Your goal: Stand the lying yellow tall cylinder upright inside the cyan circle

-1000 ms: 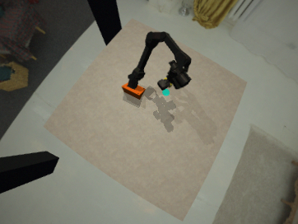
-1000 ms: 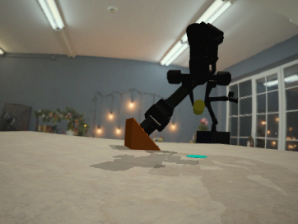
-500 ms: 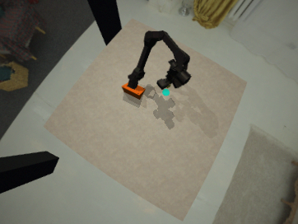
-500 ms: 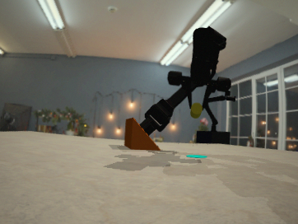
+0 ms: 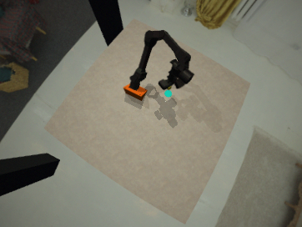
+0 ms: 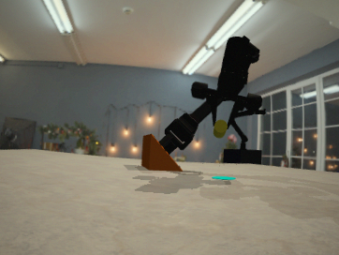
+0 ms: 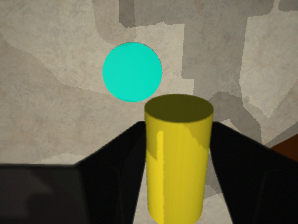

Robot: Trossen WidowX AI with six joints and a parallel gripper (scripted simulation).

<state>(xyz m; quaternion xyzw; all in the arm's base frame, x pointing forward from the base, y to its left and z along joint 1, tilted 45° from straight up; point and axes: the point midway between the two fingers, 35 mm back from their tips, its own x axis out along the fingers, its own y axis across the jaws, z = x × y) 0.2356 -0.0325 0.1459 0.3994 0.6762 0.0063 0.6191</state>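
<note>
My gripper tip is now 13 cm above the cyan circle, 2 cm short of it and 1 cm to the right of it. Round my gripper tip: yellow cylinder (2 cm behind, 1 cm to the left).
</note>
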